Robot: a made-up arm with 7 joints. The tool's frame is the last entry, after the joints. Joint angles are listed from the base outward.
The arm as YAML. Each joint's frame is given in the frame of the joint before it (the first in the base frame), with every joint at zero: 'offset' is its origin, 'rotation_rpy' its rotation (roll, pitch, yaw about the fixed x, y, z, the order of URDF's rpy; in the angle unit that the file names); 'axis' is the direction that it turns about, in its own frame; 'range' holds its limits. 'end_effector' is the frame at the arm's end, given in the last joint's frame.
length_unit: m
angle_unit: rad
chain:
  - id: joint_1
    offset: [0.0, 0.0, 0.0]
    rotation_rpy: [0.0, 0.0, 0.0]
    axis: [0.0, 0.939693, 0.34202]
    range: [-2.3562, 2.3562]
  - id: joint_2
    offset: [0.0, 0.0, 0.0]
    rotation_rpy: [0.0, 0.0, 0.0]
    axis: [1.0, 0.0, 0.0]
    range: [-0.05, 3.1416]
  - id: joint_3
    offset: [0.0, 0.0, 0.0]
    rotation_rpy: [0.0, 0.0, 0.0]
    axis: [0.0, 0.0, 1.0]
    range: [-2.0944, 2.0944]
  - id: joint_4
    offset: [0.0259, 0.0, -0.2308]
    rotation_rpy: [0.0, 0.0, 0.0]
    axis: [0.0, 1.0, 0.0]
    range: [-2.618, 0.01]
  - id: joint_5
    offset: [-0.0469, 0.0, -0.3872]
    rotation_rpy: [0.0, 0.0, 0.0]
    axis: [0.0, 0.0, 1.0]
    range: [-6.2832, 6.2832]
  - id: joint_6
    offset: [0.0, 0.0, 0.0]
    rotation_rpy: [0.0, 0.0, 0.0]
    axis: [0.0, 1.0, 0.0]
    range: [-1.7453, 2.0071]
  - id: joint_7
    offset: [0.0, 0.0, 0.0]
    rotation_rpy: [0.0, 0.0, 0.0]
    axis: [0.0, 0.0, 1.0]
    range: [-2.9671, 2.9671]
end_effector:
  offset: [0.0, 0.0, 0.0]
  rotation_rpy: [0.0, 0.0, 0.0]
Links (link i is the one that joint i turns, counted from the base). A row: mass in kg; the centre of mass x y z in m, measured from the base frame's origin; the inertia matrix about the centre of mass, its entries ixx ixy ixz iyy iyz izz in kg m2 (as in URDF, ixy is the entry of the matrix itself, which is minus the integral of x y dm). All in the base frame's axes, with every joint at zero. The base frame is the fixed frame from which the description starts. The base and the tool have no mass.
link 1: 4.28; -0.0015 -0.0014 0.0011; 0.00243 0 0 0.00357 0.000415 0.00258
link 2: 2.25; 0.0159 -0.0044 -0.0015; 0.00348 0 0 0.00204 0 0.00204
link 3: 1.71; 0.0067 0.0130 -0.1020; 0.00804 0 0.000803 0.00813 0 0.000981
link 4: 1.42; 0.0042 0.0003 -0.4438; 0.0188 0 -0.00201 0.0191 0 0.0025
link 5: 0.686; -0.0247 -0.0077 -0.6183; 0.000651 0 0 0.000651 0 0.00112
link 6: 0.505; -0.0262 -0.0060 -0.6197; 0.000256 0 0 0.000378 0 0.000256
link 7: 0.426; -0.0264 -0.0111 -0.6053; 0.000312 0 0 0.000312 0 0.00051
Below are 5 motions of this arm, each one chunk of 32 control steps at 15 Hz.
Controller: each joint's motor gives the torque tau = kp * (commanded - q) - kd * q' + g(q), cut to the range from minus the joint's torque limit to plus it. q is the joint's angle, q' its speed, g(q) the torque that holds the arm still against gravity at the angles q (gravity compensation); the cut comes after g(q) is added. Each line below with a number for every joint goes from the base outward.
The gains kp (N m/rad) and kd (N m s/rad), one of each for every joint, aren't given. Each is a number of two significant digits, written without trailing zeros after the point. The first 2 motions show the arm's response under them.
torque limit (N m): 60 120 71 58 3.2 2.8 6.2
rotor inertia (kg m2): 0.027 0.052 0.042 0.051 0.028 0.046 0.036
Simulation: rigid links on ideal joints. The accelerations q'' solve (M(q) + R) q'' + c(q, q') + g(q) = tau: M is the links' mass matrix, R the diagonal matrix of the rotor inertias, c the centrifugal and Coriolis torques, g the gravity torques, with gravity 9.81 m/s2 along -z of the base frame. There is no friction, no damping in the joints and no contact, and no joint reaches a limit. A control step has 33 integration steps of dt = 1/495 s. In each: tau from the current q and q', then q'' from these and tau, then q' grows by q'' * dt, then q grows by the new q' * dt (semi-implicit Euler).
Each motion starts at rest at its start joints. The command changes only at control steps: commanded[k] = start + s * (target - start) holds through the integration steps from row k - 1 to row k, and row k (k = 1, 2, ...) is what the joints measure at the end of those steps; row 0 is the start. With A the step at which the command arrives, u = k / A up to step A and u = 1 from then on. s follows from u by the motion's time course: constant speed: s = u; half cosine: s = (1 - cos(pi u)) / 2; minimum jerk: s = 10 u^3 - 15 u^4 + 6 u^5; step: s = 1 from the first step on.
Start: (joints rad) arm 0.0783 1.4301 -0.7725 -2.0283 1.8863 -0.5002 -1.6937
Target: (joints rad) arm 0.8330 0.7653 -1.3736 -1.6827 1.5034 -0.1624 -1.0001
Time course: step
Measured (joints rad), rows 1 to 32:
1: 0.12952 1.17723 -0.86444 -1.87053 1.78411 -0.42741 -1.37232
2: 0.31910 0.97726 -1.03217 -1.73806 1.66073 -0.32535 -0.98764
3: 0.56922 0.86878 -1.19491 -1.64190 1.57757 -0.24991 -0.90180
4: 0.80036 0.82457 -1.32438 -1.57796 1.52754 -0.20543 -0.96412
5: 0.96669 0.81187 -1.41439 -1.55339 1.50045 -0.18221 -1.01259
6: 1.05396 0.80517 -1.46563 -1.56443 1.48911 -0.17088 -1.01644
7: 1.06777 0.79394 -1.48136 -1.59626 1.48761 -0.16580 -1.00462
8: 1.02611 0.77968 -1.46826 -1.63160 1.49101 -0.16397 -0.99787
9: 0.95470 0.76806 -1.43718 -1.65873 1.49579 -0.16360 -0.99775
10: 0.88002 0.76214 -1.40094 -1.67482 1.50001 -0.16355 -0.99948
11: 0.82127 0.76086 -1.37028 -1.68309 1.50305 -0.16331 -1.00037
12: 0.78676 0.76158 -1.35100 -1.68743 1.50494 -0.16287 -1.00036
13: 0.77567 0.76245 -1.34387 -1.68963 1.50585 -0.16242 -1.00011
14: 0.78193 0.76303 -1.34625 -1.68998 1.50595 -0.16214 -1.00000
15: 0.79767 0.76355 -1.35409 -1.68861 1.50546 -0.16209 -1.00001
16: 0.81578 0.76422 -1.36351 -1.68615 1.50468 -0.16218 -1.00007
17: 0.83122 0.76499 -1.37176 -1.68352 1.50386 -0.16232 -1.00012
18: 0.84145 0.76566 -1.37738 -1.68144 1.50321 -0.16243 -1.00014
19: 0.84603 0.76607 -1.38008 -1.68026 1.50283 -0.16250 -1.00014
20: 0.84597 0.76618 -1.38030 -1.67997 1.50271 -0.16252 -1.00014
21: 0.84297 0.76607 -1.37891 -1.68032 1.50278 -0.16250 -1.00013
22: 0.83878 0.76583 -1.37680 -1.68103 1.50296 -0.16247 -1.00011
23: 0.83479 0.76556 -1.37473 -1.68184 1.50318 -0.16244 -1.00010
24: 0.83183 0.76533 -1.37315 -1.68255 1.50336 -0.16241 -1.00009
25: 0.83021 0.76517 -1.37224 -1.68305 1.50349 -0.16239 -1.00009
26: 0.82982 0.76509 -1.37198 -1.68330 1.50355 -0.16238 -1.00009
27: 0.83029 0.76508 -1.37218 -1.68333 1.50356 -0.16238 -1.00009
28: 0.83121 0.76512 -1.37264 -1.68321 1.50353 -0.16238 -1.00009
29: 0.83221 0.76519 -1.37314 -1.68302 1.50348 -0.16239 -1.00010
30: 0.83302 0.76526 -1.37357 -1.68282 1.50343 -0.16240 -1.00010
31: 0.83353 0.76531 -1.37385 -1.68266 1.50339 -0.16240 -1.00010
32: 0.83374 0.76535 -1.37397 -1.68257 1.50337 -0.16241 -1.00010
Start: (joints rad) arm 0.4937 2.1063 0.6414 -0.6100 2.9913 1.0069 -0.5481
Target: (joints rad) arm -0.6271 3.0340 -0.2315 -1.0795 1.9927 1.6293 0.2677
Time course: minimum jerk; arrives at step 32
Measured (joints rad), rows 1 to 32:
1: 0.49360 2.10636 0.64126 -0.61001 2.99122 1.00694 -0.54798
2: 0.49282 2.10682 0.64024 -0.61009 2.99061 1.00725 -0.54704
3: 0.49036 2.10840 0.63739 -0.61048 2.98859 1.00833 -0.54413
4: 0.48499 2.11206 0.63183 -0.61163 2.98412 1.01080 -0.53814
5: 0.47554 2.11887 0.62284 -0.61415 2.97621 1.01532 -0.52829
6: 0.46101 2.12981 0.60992 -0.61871 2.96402 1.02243 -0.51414
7: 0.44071 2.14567 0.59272 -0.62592 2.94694 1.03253 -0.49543
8: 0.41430 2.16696 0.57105 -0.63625 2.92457 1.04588 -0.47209
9: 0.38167 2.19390 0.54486 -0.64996 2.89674 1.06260 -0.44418
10: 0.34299 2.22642 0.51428 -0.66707 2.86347 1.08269 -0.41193
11: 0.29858 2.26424 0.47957 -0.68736 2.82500 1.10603 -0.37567
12: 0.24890 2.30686 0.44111 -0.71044 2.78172 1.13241 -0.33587
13: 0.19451 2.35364 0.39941 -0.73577 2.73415 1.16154 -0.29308
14: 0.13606 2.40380 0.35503 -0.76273 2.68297 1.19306 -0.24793
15: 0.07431 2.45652 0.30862 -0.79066 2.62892 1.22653 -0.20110
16: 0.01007 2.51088 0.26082 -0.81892 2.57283 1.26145 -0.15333
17: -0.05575 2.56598 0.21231 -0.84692 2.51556 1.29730 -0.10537
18: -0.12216 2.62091 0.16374 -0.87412 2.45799 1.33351 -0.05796
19: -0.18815 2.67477 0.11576 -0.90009 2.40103 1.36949 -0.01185
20: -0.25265 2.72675 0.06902 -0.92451 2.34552 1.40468 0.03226
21: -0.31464 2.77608 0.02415 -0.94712 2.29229 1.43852 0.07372
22: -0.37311 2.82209 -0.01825 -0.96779 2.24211 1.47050 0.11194
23: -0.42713 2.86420 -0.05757 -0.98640 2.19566 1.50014 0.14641
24: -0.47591 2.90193 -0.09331 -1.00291 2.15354 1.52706 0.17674
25: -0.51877 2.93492 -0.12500 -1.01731 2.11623 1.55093 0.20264
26: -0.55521 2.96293 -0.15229 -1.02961 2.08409 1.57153 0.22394
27: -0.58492 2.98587 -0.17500 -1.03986 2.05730 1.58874 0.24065
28: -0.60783 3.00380 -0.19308 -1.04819 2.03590 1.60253 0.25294
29: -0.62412 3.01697 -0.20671 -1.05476 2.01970 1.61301 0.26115
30: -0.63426 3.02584 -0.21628 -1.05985 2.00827 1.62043 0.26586
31: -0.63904 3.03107 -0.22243 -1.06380 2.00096 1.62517 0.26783
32: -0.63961 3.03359 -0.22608 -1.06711 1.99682 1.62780 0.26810
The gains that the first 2 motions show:
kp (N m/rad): 42 110 71 43 6.5 6.4 14
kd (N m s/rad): 4.2 12 7.7 5.2 0.84 0.89 0.73
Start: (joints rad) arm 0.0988 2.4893 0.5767 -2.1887 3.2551 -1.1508 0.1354
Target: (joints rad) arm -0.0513 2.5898 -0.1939 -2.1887 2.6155 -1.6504 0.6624
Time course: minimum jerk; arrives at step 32
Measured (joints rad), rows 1 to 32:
1: 0.09875 2.48932 0.57662 -2.18871 3.25505 -1.15083 0.13548
2: 0.09840 2.48943 0.57602 -2.18873 3.25465 -1.15107 0.13609
3: 0.09750 2.48974 0.57418 -2.18878 3.25335 -1.15192 0.13799
4: 0.09590 2.49034 0.57030 -2.18882 3.25048 -1.15387 0.14190
5: 0.09357 2.49132 0.56361 -2.18883 3.24540 -1.15745 0.14829
6: 0.09056 2.49274 0.55347 -2.18879 3.23759 -1.16310 0.15747
7: 0.08693 2.49466 0.53939 -2.18872 3.22665 -1.17116 0.16958
8: 0.08273 2.49709 0.52112 -2.18864 3.21235 -1.18185 0.18466
9: 0.07800 2.50007 0.49853 -2.18856 3.19457 -1.19529 0.20269
10: 0.07274 2.50357 0.47172 -2.18850 3.17334 -1.21146 0.22350
11: 0.06697 2.50757 0.44090 -2.18846 3.14879 -1.23027 0.24690
12: 0.06070 2.51203 0.40642 -2.18843 3.12118 -1.25154 0.27256
13: 0.05396 2.51689 0.36872 -2.18840 3.09082 -1.27501 0.30016
14: 0.04681 2.52208 0.32833 -2.18837 3.05813 -1.30038 0.32927
15: 0.03932 2.52753 0.28585 -2.18834 3.02357 -1.32727 0.35947
16: 0.03159 2.53315 0.24192 -2.18829 2.98766 -1.35529 0.39028
17: 0.02372 2.53886 0.19720 -2.18823 2.95093 -1.38401 0.42124
18: 0.01581 2.54457 0.15240 -2.18816 2.91396 -1.41298 0.45184
19: 0.00799 2.55020 0.10822 -2.18809 2.87732 -1.44176 0.48163
20: 0.00038 2.55567 0.06532 -2.18802 2.84157 -1.46990 0.51014
21: -0.00692 2.56089 0.02436 -2.18795 2.80726 -1.49697 0.53695
22: -0.01379 2.56579 -0.01405 -2.18789 2.77488 -1.52257 0.56167
23: -0.02015 2.57031 -0.04939 -2.18784 2.74491 -1.54633 0.58398
24: -0.02590 2.57438 -0.08118 -2.18781 2.71775 -1.56794 0.60361
25: -0.03099 2.57797 -0.10908 -2.18780 2.69370 -1.58713 0.62037
26: -0.03537 2.58104 -0.13283 -2.18781 2.67301 -1.60372 0.63416
27: -0.03903 2.58357 -0.15233 -2.18784 2.65579 -1.61758 0.64498
28: -0.04199 2.58558 -0.16760 -2.18789 2.64207 -1.62871 0.65293
29: -0.04428 2.58708 -0.17883 -2.18796 2.63171 -1.63718 0.65825
30: -0.04602 2.58813 -0.18641 -2.18805 2.62445 -1.64318 0.66128
31: -0.04731 2.58880 -0.19089 -2.18817 2.61986 -1.64702 0.66255
32: -0.04835 2.58920 -0.19308 -2.18830 2.61735 -1.64916 0.66271

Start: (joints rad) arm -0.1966 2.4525 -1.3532 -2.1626 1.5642 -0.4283 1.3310
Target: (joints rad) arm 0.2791 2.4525 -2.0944 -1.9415 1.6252 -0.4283 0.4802
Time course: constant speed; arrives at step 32
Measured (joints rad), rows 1 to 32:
1: -0.19580 2.45229 -1.35916 -2.16111 1.56525 -0.42820 1.31728
2: -0.18893 2.45217 -1.37261 -2.15718 1.56703 -0.42807 1.28949
3: -0.17596 2.45210 -1.39213 -2.15134 1.56879 -0.42800 1.25907
4: -0.15919 2.45204 -1.41536 -2.14448 1.57035 -0.42802 1.23109
5: -0.14113 2.45198 -1.44014 -2.13728 1.57181 -0.42810 1.20484
6: -0.12344 2.45195 -1.46505 -2.13010 1.57331 -0.42820 1.17872
7: -0.10680 2.45195 -1.48940 -2.12303 1.57492 -0.42828 1.15223
8: -0.09121 2.45197 -1.51310 -2.11606 1.57667 -0.42833 1.12556
9: -0.07634 2.45200 -1.53630 -2.10915 1.57853 -0.42835 1.09892
10: -0.06181 2.45202 -1.55925 -2.10224 1.58045 -0.42835 1.07234
11: -0.04733 2.45203 -1.58215 -2.09535 1.58240 -0.42835 1.04578
12: -0.03274 2.45203 -1.60512 -2.08846 1.58435 -0.42834 1.01920
13: -0.01802 2.45202 -1.62818 -2.08157 1.58628 -0.42833 0.99261
14: -0.00320 2.45200 -1.65132 -2.07468 1.58820 -0.42833 0.96602
15: 0.01169 2.45199 -1.67450 -2.06779 1.59010 -0.42833 0.93943
16: 0.02659 2.45198 -1.69771 -2.06090 1.59200 -0.42834 0.91284
17: 0.04148 2.45197 -1.72091 -2.05401 1.59390 -0.42834 0.88625
18: 0.05636 2.45196 -1.74409 -2.04711 1.59580 -0.42834 0.85966
19: 0.07122 2.45196 -1.76727 -2.04022 1.59770 -0.42835 0.83307
20: 0.08607 2.45196 -1.79044 -2.03332 1.59961 -0.42835 0.80648
21: 0.10092 2.45195 -1.81360 -2.02642 1.60151 -0.42835 0.77990
22: 0.11576 2.45195 -1.83677 -2.01953 1.60342 -0.42835 0.75331
23: 0.13061 2.45194 -1.85993 -2.01263 1.60533 -0.42836 0.72672
24: 0.14546 2.45194 -1.88310 -2.00573 1.60723 -0.42836 0.70013
25: 0.16030 2.45194 -1.90627 -1.99884 1.60914 -0.42836 0.67354
26: 0.17515 2.45194 -1.92944 -1.99194 1.61104 -0.42837 0.64696
27: 0.19000 2.45194 -1.95261 -1.98504 1.61295 -0.42837 0.62037
28: 0.20485 2.45194 -1.97578 -1.97814 1.61485 -0.42837 0.59378
29: 0.21970 2.45194 -1.99894 -1.97124 1.61676 -0.42837 0.56719
30: 0.23455 2.45194 -2.02211 -1.96434 1.61866 -0.42838 0.54060
31: 0.24940 2.45194 -2.04528 -1.95745 1.62057 -0.42838 0.51401
32: 0.26424 2.45195 -2.06845 -1.95055 1.62247 -0.42838 0.48743

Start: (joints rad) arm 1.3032 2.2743 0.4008 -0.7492 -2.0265 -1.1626 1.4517
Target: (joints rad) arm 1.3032 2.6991 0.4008 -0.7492 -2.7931 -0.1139 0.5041
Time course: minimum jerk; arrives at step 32
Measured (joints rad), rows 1 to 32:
1: 1.30322 2.27433 0.40079 -0.74918 -2.02656 -1.16254 1.45156
2: 1.30333 2.27459 0.40071 -0.74908 -2.02702 -1.16202 1.45047
3: 1.30362 2.27543 0.40051 -0.74883 -2.02853 -1.16023 1.44707
4: 1.30409 2.27729 0.40021 -0.74846 -2.03191 -1.15611 1.44008
5: 1.30468 2.28063 0.39983 -0.74803 -2.03793 -1.14858 1.42861
6: 1.30529 2.28585 0.39945 -0.74759 -2.04722 -1.13669 1.41215
7: 1.30583 2.29328 0.39911 -0.74722 -2.06027 -1.11975 1.39040
8: 1.30621 2.30311 0.39887 -0.74694 -2.07738 -1.09729 1.36328
9: 1.30641 2.31541 0.39874 -0.74676 -2.09867 -1.06909 1.33088
10: 1.30639 2.33013 0.39873 -0.74668 -2.12412 -1.03516 1.29343
11: 1.30620 2.34717 0.39882 -0.74668 -2.15355 -0.99570 1.25135
12: 1.30585 2.36629 0.39901 -0.74675 -2.18667 -0.95109 1.20517
13: 1.30538 2.38725 0.39926 -0.74687 -2.22308 -0.90187 1.15553
14: 1.30485 2.40974 0.39956 -0.74704 -2.26230 -0.84867 1.10314
15: 1.30427 2.43341 0.39989 -0.74725 -2.30376 -0.79227 1.04881
16: 1.30368 2.45791 0.40024 -0.74751 -2.34684 -0.73350 0.99336
17: 1.30310 2.48286 0.40060 -0.74781 -2.39090 -0.67325 0.93768
18: 1.30254 2.50786 0.40097 -0.74816 -2.43525 -0.61246 0.88261
19: 1.30204 2.53254 0.40133 -0.74854 -2.47920 -0.55206 0.82903
20: 1.30159 2.55650 0.40168 -0.74895 -2.52209 -0.49300 0.77774
21: 1.30122 2.57939 0.40201 -0.74938 -2.56324 -0.43617 0.72952
22: 1.30092 2.60085 0.40231 -0.74982 -2.60206 -0.38242 0.68505
23: 1.30071 2.62060 0.40257 -0.75025 -2.63800 -0.33252 0.64493
24: 1.30058 2.63836 0.40278 -0.75065 -2.67057 -0.28714 0.60964
25: 1.30053 2.65393 0.40295 -0.75101 -2.69939 -0.24683 0.57950
26: 1.30056 2.66717 0.40306 -0.75132 -2.72419 -0.21199 0.55471
27: 1.30065 2.67801 0.40310 -0.75155 -2.74481 -0.18285 0.53527
28: 1.30080 2.68646 0.40309 -0.75169 -2.76125 -0.15946 0.52099
29: 1.30100 2.69263 0.40300 -0.75173 -2.77365 -0.14167 0.51145
30: 1.30125 2.69670 0.40283 -0.75164 -2.78234 -0.12905 0.50600
31: 1.30154 2.69899 0.40259 -0.75143 -2.78784 -0.12097 0.50374
32: 1.30188 2.69993 0.40226 -0.75108 -2.79085 -0.11648 0.50348

